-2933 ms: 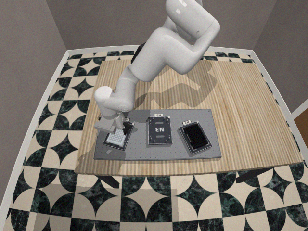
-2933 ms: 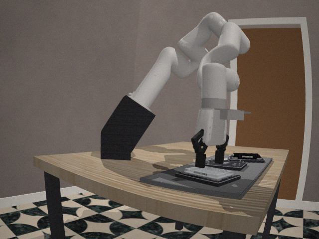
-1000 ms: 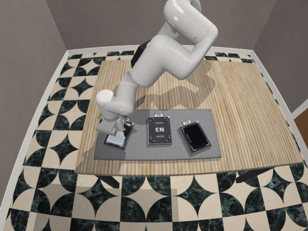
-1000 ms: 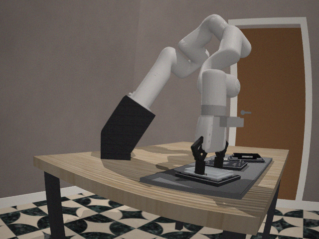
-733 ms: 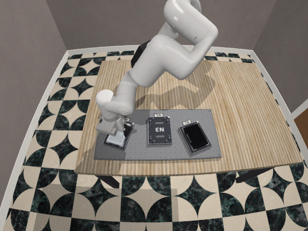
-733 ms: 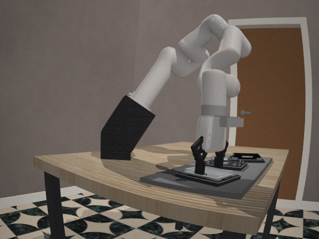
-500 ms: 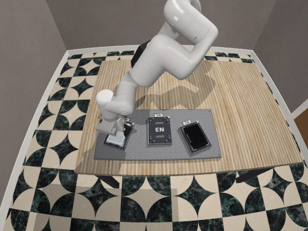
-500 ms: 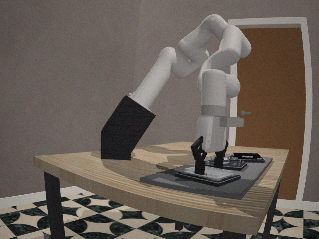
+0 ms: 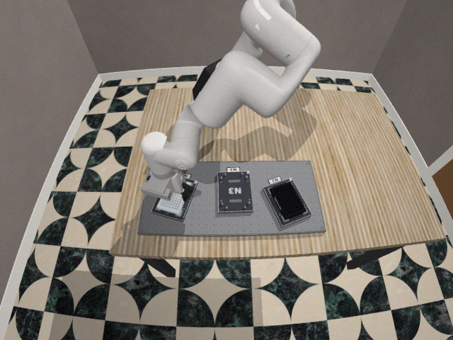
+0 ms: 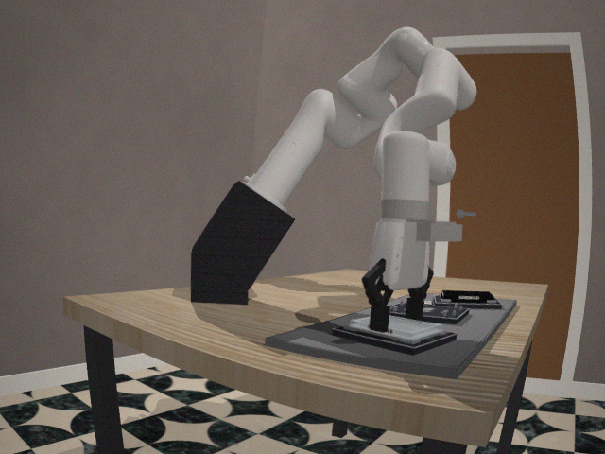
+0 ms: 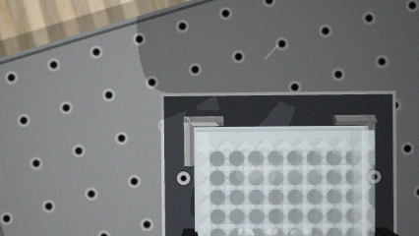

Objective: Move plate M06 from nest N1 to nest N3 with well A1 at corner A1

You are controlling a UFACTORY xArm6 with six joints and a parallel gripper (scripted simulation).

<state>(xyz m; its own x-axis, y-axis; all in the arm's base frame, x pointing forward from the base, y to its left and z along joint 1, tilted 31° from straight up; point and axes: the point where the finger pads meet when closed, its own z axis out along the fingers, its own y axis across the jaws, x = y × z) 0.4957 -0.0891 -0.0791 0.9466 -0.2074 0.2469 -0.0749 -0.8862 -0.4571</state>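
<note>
The nest N1 is 20 mm below my hand. The rest, counted from my hand: nest N3: 60 mm behind, 210 mm to the left, 20 mm below; then black plate M09: 50 mm behind, 400 mm to the left, 10 mm below; then well plate M06: 10 mm below.
</note>
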